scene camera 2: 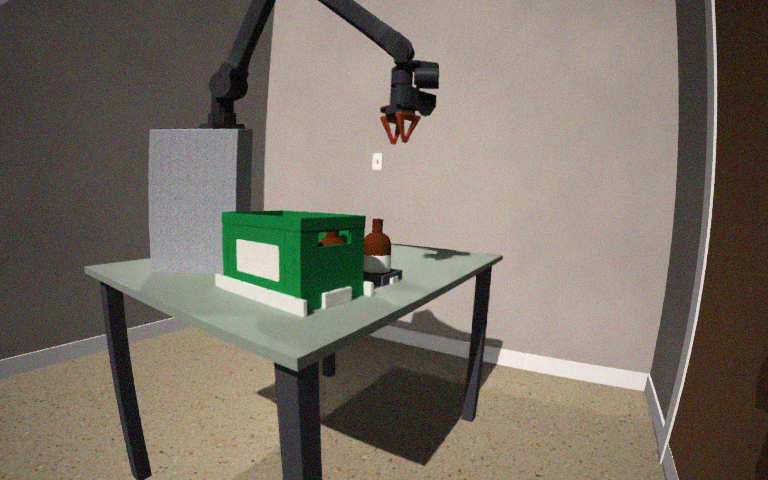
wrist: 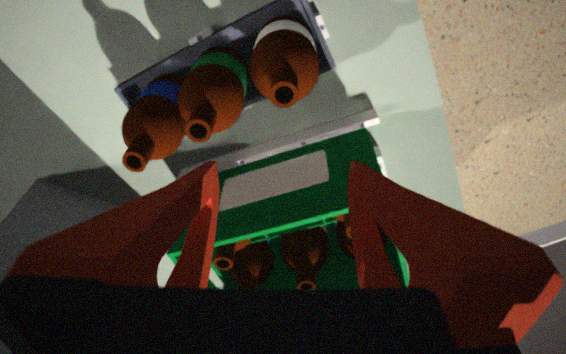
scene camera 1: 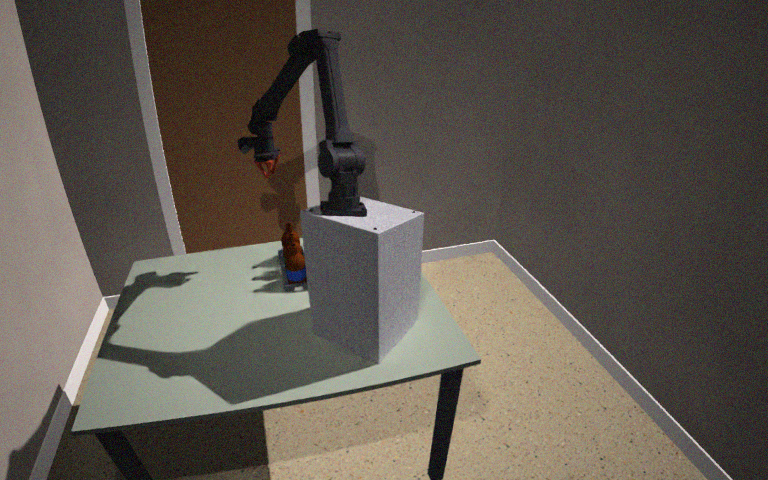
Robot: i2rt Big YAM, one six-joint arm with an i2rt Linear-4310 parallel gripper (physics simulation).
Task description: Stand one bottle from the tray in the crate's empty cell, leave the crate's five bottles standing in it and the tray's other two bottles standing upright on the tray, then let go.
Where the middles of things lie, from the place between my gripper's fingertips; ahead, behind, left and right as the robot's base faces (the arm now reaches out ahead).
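I see the green-label bottle [wrist: 210,100], and it is 28 cm below my hand, 11 cm behind it and 6 cm to the right of it.
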